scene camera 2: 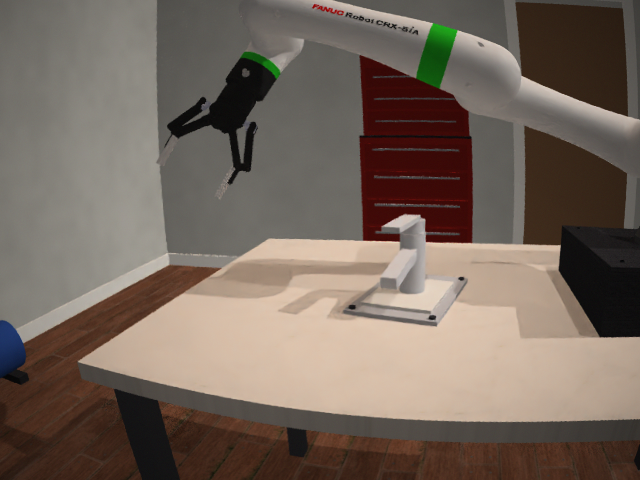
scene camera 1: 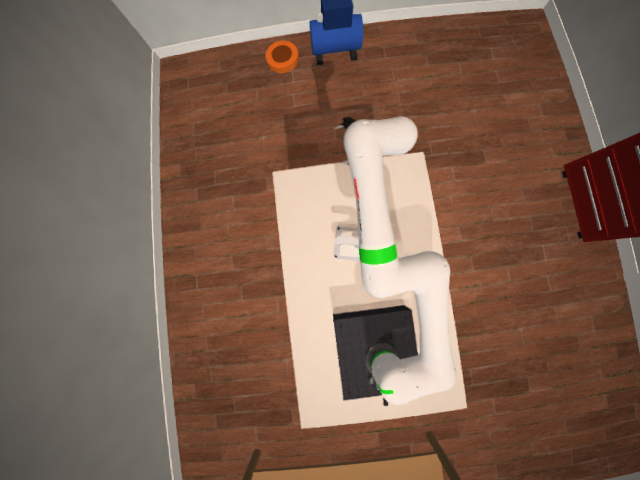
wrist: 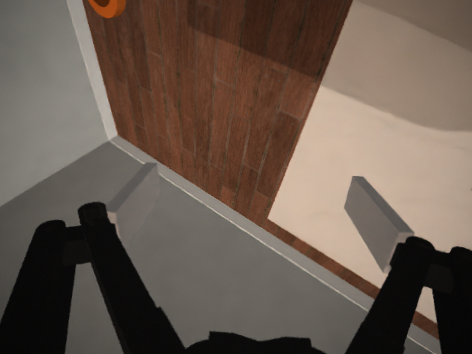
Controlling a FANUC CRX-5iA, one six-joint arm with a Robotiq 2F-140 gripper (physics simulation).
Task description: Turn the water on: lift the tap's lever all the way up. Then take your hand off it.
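Seen in the pictures: gripper, fingertip midpoint: point(scene camera 2: 187, 180) point(scene camera 1: 340, 145) point(wrist: 253, 186); arm's base at its link origin: point(scene camera 1: 381, 359).
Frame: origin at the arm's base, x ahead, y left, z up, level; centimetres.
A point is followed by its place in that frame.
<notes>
The grey tap point(scene camera 2: 413, 263) {y 13.4, x 51.9, z -3.1 cm} stands upright on a square base plate point(scene camera 2: 390, 316) {y 21.4, x 53.7, z -10.1 cm} point(scene camera 1: 336, 248) {y 20.6, x 50.7, z -10.1 cm} on the table. Its flat lever point(scene camera 2: 400, 223) {y 17.6, x 53.1, z 4.7 cm} lies on top, roughly level, above the spout point(scene camera 2: 398, 269) {y 19.1, x 53.1, z -2.6 cm}. In scene camera 1 the arm hides much of the tap. My gripper point(scene camera 2: 190, 180) {y 19.7, x 95.0, z 12.2 cm} point(wrist: 253, 186) {y 19.7, x 95.0, z 12.2 cm} is wide open and empty. It hangs in the air well above and to the left of the tap in scene camera 2, apart from the lever, fingers pointing down and to the left. The tap does not show in the wrist view.
The pale table point(scene camera 1: 310, 335) {y 33.3, x 6.3, z -10.9 cm} point(scene camera 2: 258, 372) {y 44.6, x 65.2, z -10.8 cm} carries the tap and a black block point(scene camera 1: 356, 361) {y 11.3, x -1.1, z 0.3 cm} point(scene camera 2: 594, 289) {y 15.2, x 18.3, z -5.1 cm} under the arm's base. A red drawer cabinet point(scene camera 1: 594, 198) point(scene camera 2: 416, 165) stands beyond the table. An orange ring-shaped pot point(scene camera 1: 281, 67) and a blue machine point(scene camera 1: 336, 38) stand by the wall.
</notes>
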